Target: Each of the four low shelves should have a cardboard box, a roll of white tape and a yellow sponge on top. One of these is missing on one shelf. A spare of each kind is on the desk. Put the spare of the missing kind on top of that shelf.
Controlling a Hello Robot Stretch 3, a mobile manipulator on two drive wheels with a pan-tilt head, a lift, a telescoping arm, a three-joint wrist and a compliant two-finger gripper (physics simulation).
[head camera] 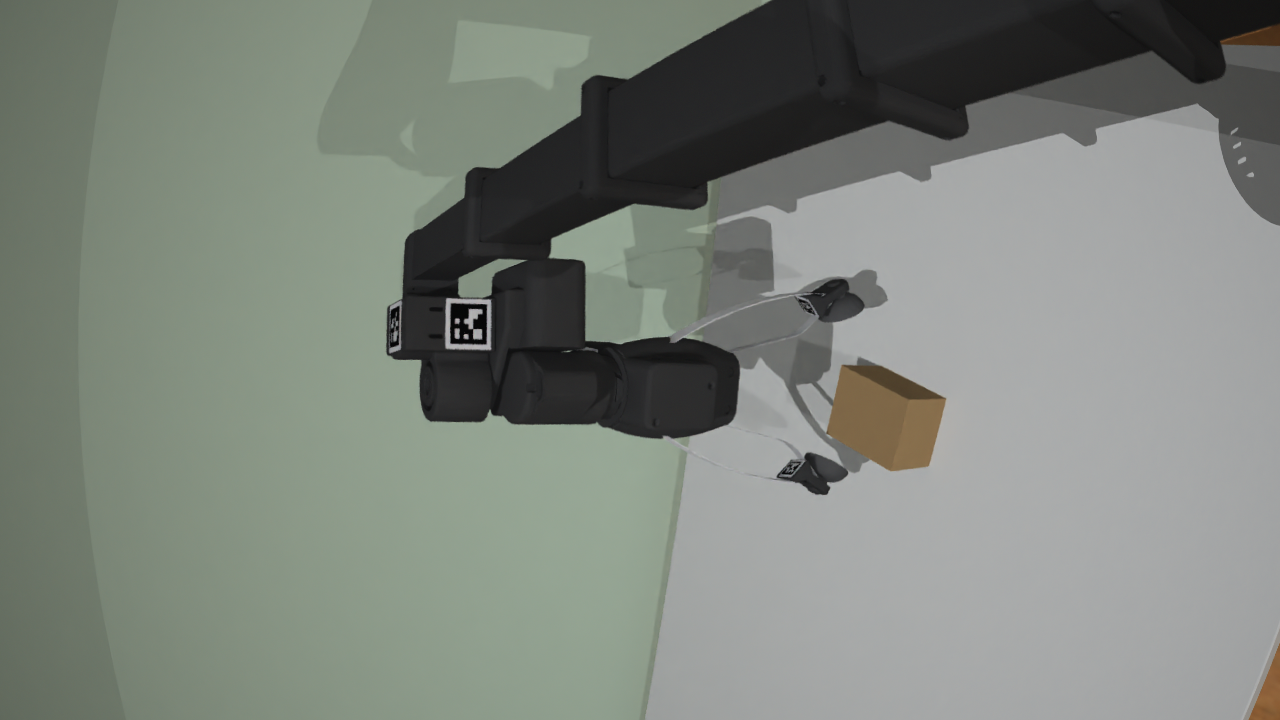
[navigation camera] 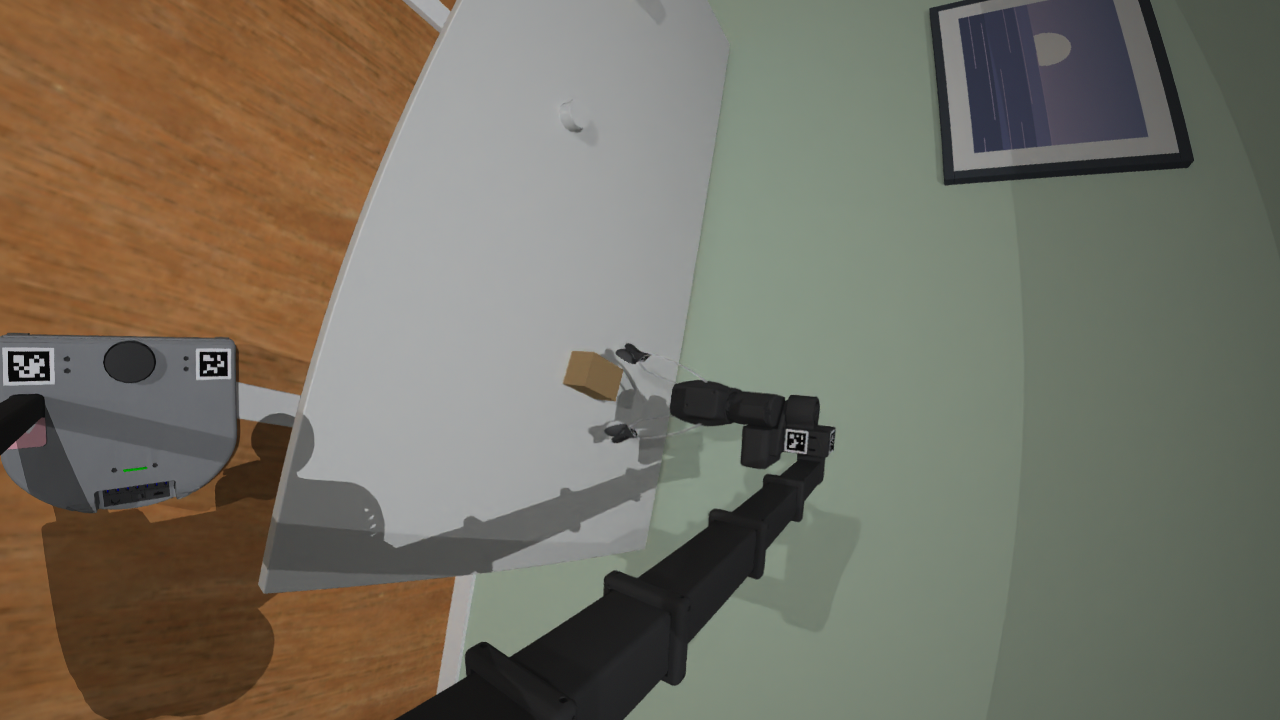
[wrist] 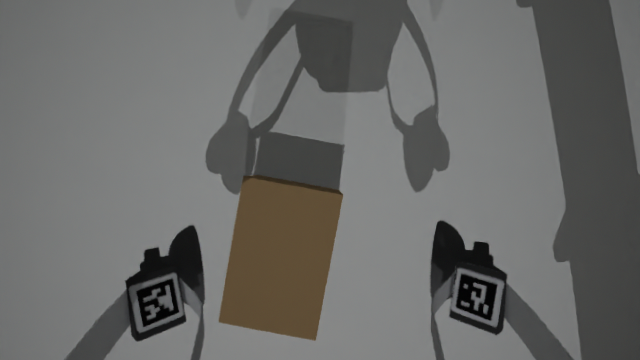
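Pixels of known places: gripper, between the fingertips: [head camera: 849,388] [navigation camera: 613,391]; robot's base, origin of its link: [navigation camera: 131,359].
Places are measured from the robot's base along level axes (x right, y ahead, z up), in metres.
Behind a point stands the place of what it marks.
A brown cardboard box [head camera: 886,416] @(x 0.578, y 0.001, z 0.770 m) [navigation camera: 590,374] @(x 0.565, y 0.008, z 0.770 m) [wrist: 282,257] rests on the light grey desk [head camera: 984,608] @(x 0.492, y 0.166, z 0.720 m) [navigation camera: 492,223] @(x 0.393, y 0.228, z 0.720 m) [wrist: 75,100]. My gripper [head camera: 833,386] @(x 0.608, y -0.022, z 0.785 m) [navigation camera: 625,394] @(x 0.608, y -0.022, z 0.785 m) [wrist: 317,252] @(x 0.608, y -0.022, z 0.785 m) is open and empty, with its fingertips above the desk. In the wrist view the box shows between the two fingers, closer to the left one, with gaps on both sides. In the head view the fingertips are on the wall side of the box. A white roll of tape [navigation camera: 574,123] @(x 0.527, y 0.432, z 0.743 m) stands farther along the desk. The yellow sponge and the low shelves do not show.
The green wall [head camera: 358,537] @(x 1.018, y 0.126, z 1.095 m) [navigation camera: 850,268] @(x 1.051, y 0.250, z 1.101 m) runs along the desk's far edge, with my wrist close to it. A framed picture [navigation camera: 1065,173] @(x 1.091, y 0.443, z 1.536 m) hangs there. My grey base [navigation camera: 179,425] @(x 0.071, y -0.117, z 0.160 m) is on the wooden floor [navigation camera: 179,179] @(x 0.068, y 0.385, z 0.000 m) beside the desk. My arm [head camera: 716,116] @(x 0.273, y -0.090, z 1.139 m) [navigation camera: 644,591] @(x 0.204, y -0.078, z 1.122 m) reaches across the desk.
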